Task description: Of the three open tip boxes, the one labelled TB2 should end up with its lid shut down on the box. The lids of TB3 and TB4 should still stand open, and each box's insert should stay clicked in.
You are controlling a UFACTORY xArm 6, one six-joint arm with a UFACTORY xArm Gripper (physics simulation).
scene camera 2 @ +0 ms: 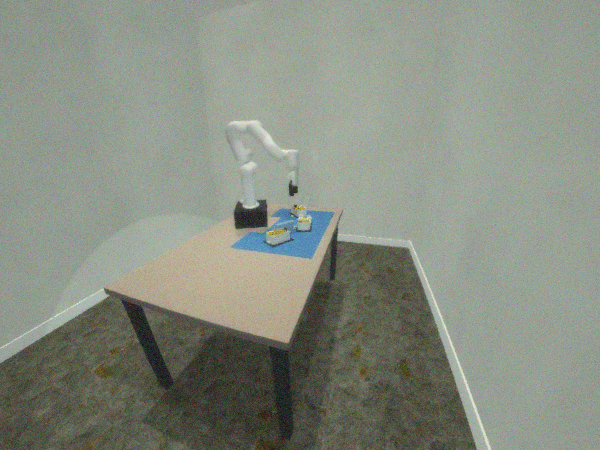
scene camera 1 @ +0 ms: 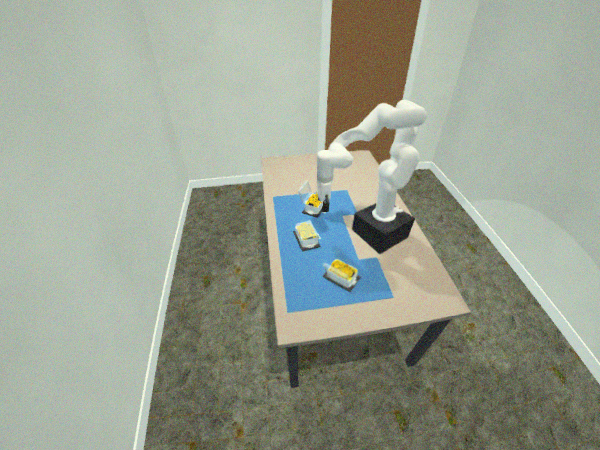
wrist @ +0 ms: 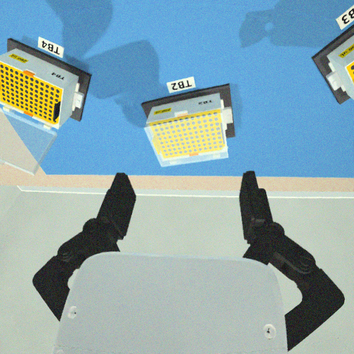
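Where they show: gripper, fingertip midpoint: (scene camera 2: 293, 194) (scene camera 1: 323, 205); arm's base, link origin: (scene camera 2: 250, 205) (scene camera 1: 383, 214).
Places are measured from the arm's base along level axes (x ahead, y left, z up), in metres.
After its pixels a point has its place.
Box TB2 (scene camera 1: 306, 236) @[z -0.055, x 0.427, y 0.076 m] (scene camera 2: 304, 225) @[z -0.093, x 0.443, y -0.035 m] (wrist: 187, 135) stands on its dark base; its clear lid lies down over the yellow insert, which looks level. Whether the lid is latched is not visible. Box TB4 (scene camera 1: 313, 205) (scene camera 2: 298, 211) @[z -0.084, x 0.295, y 0.231 m] (wrist: 32, 92) stands farther back, its clear lid (scene camera 1: 305, 190) @[z -0.032, x 0.402, y -0.295 m] (wrist: 31, 145) open. Box TB3 (scene camera 1: 342, 273) (scene camera 2: 278, 237) is nearer scene camera 1, its lid (scene camera 2: 286, 224) @[z -0.001, x 0.424, y -0.283 m] open; a corner of the box shows in the wrist view (wrist: 336, 79). My gripper (scene camera 1: 325, 206) @[z 0.103, x 0.341, y 0.026 m] (scene camera 2: 293, 193) @[z 0.103, x 0.341, y 0.026 m] (wrist: 184, 183) is open and empty, raised above the boxes.
A blue mat (scene camera 1: 300, 290) @[z -0.133, x 0.479, y 0.354 m] (scene camera 2: 300, 250) @[z -0.133, x 0.520, y -0.318 m] (wrist: 200, 45) lies under the boxes on the wooden table (scene camera 1: 320, 327) @[z -0.136, x 0.407, y 0.548 m] (scene camera 2: 210, 285) @[z -0.136, x 0.267, y -0.757 m]. The arm's black base block (scene camera 1: 382, 230) @[z 0.009, x 0.047, y 0.127 m] (scene camera 2: 251, 215) @[z -0.042, x 0.061, y -0.092 m] stands beside the mat. The table's edge runs close past TB2.
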